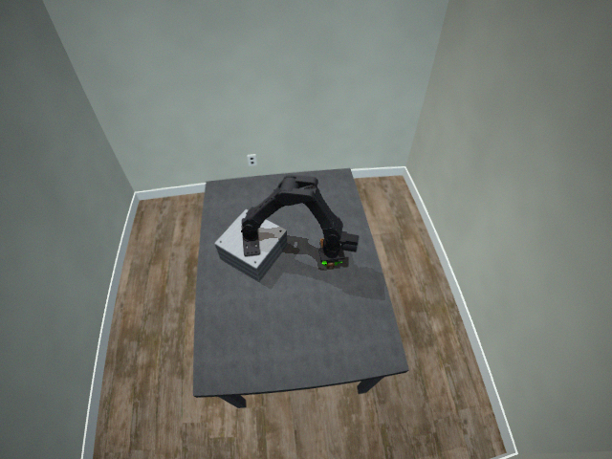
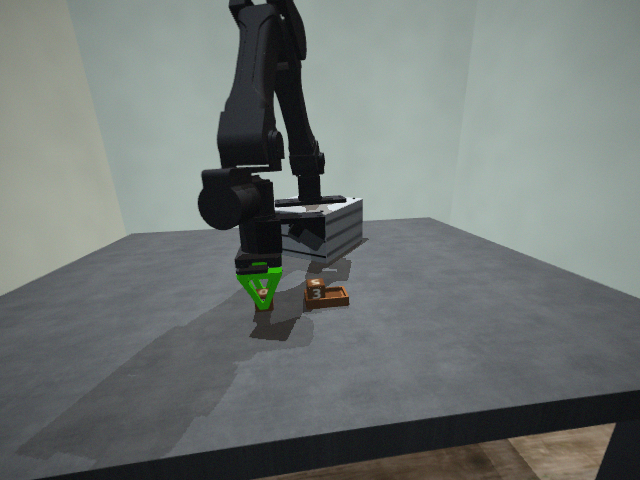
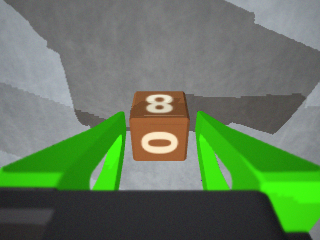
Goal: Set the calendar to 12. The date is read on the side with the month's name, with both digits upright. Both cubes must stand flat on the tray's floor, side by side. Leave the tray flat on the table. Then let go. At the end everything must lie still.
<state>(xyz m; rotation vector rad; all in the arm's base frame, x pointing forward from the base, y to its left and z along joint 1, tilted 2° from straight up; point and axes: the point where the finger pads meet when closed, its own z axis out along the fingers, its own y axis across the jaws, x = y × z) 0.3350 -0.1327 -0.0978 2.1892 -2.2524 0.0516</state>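
Now: hand 110 mm to the right of the brown tray and 10 mm above it.
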